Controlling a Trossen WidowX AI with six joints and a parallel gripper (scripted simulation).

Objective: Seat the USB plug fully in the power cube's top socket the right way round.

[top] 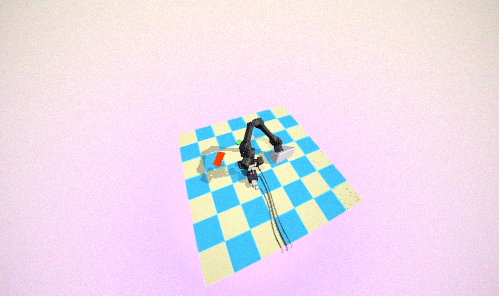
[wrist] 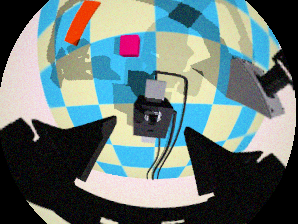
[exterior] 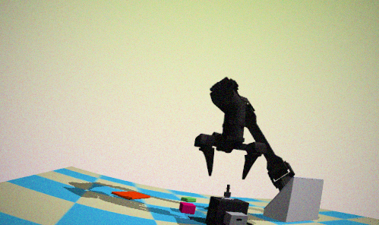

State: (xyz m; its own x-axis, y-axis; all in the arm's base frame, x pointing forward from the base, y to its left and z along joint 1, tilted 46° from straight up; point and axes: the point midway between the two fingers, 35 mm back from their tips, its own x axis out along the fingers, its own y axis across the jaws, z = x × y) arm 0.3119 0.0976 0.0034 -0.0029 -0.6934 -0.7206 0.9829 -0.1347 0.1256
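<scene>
The USB plug lies 10 mm to the left of my gripper tip and 40 mm below it. Round my gripper tip: magenta block 40 mm ahead, 130 mm to the right, 120 mm below; green block 40 mm behind, 370 mm to the right, 120 mm below; orange slab 200 mm ahead, 270 mm to the right, 130 mm below.
</scene>
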